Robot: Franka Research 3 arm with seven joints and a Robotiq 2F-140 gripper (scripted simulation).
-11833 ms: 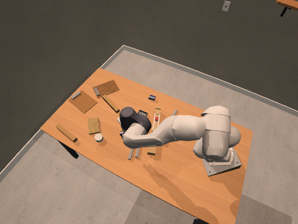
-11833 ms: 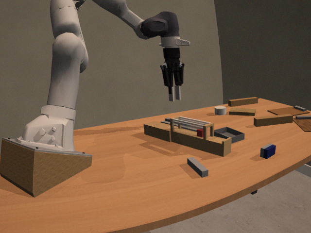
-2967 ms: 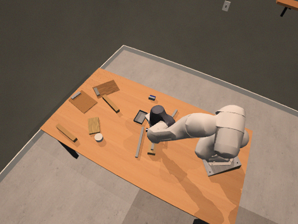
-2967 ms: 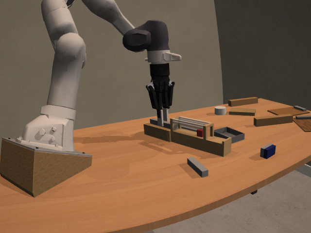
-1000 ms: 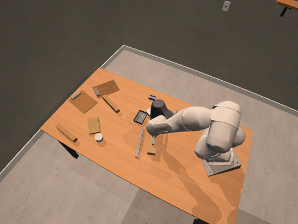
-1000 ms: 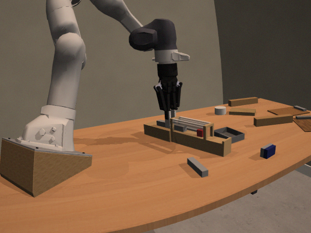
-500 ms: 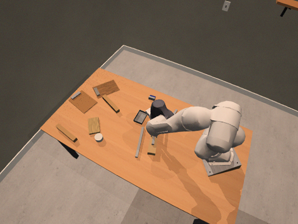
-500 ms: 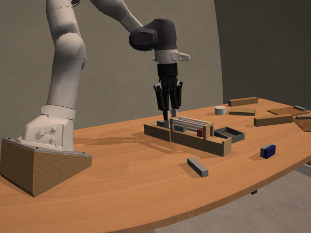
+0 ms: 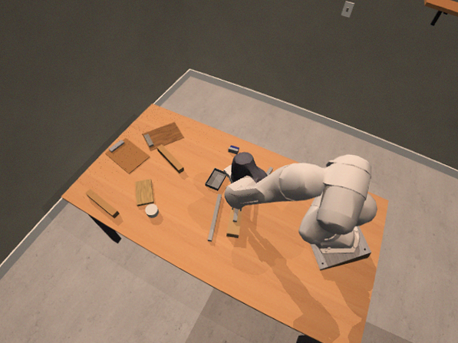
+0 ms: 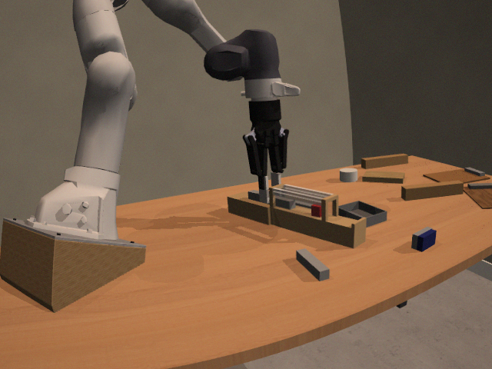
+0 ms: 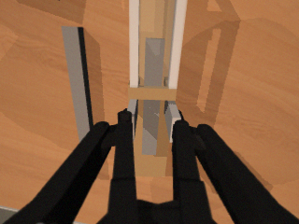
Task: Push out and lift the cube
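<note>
The short grey bar lies 29 cm to the right of my hand, 10 cm behind it and 7 cm below it. The rest, counted from my hand: red cube (15 cm to the right, 3 cm below, 3 cm ahead); channel (10 cm to the right, 3 cm below, 2 cm ahead); long grey bar (10 cm ahead, 7 cm to the left, 7 cm below).
</note>
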